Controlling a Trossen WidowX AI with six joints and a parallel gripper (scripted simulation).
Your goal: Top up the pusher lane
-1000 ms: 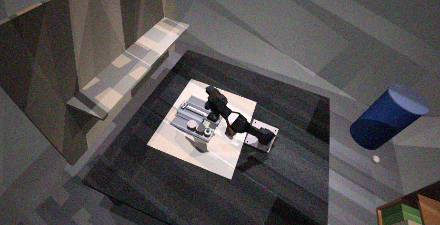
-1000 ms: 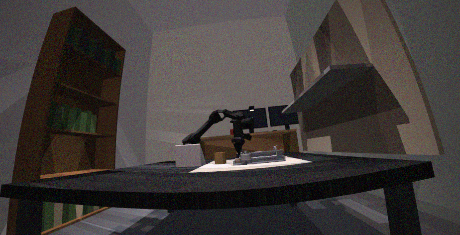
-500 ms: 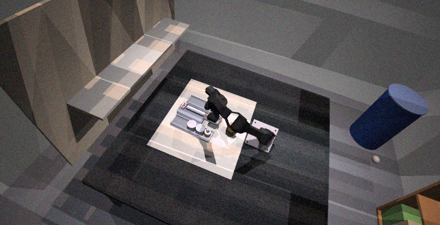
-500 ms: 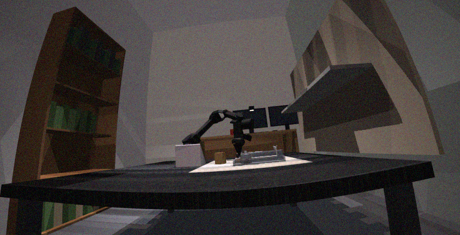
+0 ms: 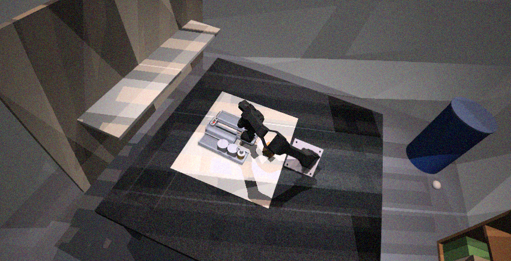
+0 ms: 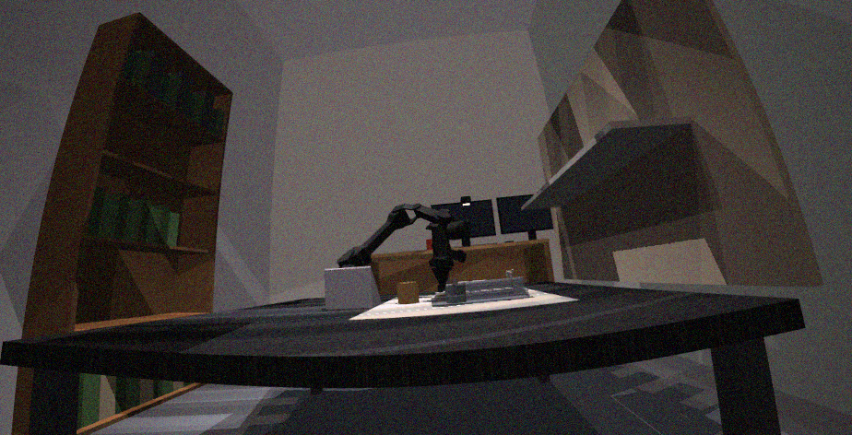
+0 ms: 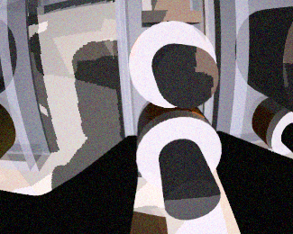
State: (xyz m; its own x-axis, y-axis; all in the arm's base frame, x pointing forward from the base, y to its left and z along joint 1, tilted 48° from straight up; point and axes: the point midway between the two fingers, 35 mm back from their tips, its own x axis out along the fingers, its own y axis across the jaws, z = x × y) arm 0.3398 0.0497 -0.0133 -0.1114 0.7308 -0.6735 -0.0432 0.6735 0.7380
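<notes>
Now: gripper tip 13 cm past the brown box and 2 cm to the right of it. The rest, counted from my gripper tip: long shelf 50 cm ahead, 33 cm above, 8 cm to the left; then grey lane rack 14 cm ahead, 3 cm to the left, 2 cm below.
</notes>
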